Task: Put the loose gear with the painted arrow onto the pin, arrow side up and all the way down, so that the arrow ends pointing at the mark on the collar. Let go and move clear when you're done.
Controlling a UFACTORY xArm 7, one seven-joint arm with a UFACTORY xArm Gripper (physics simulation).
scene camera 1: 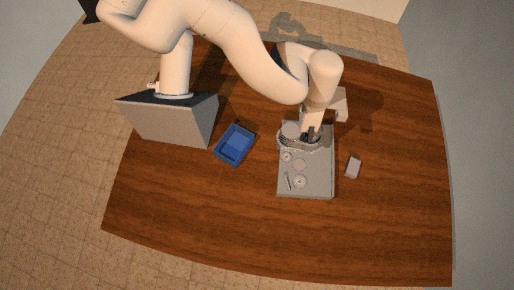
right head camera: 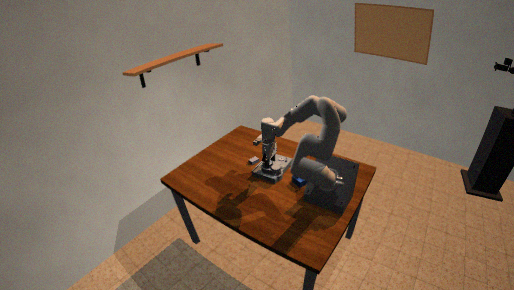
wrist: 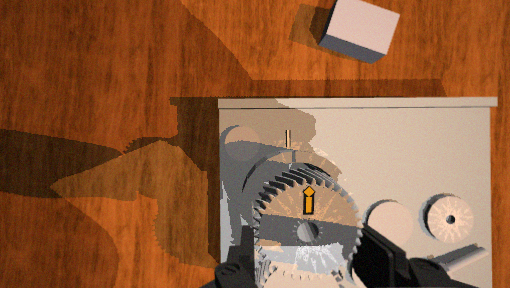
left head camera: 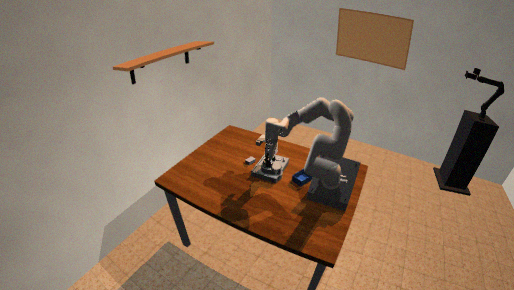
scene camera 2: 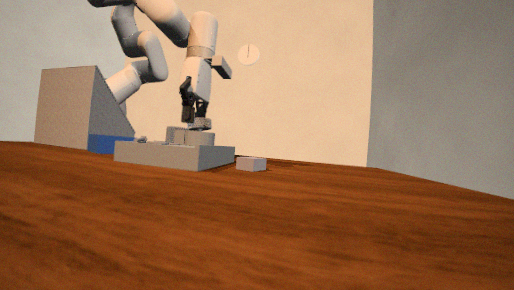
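Where they show: gripper, fingertip midpoint: (scene camera 1: pixel 305 130) (right head camera: pixel 270 163) (wrist: pixel 303 247) (left head camera: pixel 270 163) (scene camera 2: pixel 193 124); arm's base, origin of the base link: (scene camera 1: pixel 173 95) (right head camera: pixel 328 180) (scene camera 2: pixel 95 104).
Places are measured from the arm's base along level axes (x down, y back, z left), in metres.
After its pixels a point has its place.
My gripper (wrist: pixel 303 247) @(x 0.052, y -0.397, z -0.076 m) (scene camera 2: pixel 195 118) @(x 0.052, y -0.397, z -0.076 m) (scene camera 1: pixel 311 136) @(x 0.052, y -0.397, z -0.076 m) is shut on the loose gear (wrist: pixel 285 202) @(x 0.036, y -0.430, z -0.065 m) (scene camera 2: pixel 200 123) @(x 0.050, y -0.427, z -0.106 m), holding opposite sides of its rim. The gear looks about level, a small gap above the collar (scene camera 2: pixel 201 139) @(x 0.089, y -0.436, z -0.114 m). Its painted arrow (wrist: pixel 308 201) @(x 0.035, y -0.430, z -0.078 m) faces up and points to the top of the wrist view. The collar's thin dark mark (wrist: pixel 293 156) @(x 0.070, y -0.453, z -0.078 m) lies beyond the arrow tip, slightly to its left in that view. A grey round end, seemingly the pin (wrist: pixel 307 231) @(x 0.049, y -0.408, z -0.079 m), shows inside the gear's bore. How far the pin reaches through is hard to tell.
The collar stands on a grey base plate (wrist: pixel 425 150) @(x 0.106, y -0.447, z -0.202 m) (scene camera 1: pixel 320 175) @(x 0.106, y -0.450, z -0.196 m) (scene camera 2: pixel 155 154) @(x 0.124, y -0.408, z -0.258 m). A large toothed gear (scene camera 2: pixel 176 135) @(x 0.085, y -0.368, z -0.109 m) (scene camera 1: pixel 290 132) @(x 0.061, y -0.354, z -0.082 m) stands close beside it. The plate also bears a smaller gear (wrist: pixel 462 215) @(x 0.103, y -0.389, z -0.227 m), a flat disc (wrist: pixel 390 222) @(x 0.103, y -0.387, z -0.164 m) and a rod (wrist: pixel 460 260) @(x 0.099, y -0.352, z -0.219 m). A pale block (wrist: pixel 362 25) @(x 0.120, y -0.567, z -0.161 m) (scene camera 1: pixel 353 167) @(x 0.119, y -0.567, z -0.164 m) and a blue tray (scene camera 1: pixel 225 159) @(x 0.113, y -0.167, z -0.153 m) lie nearby.
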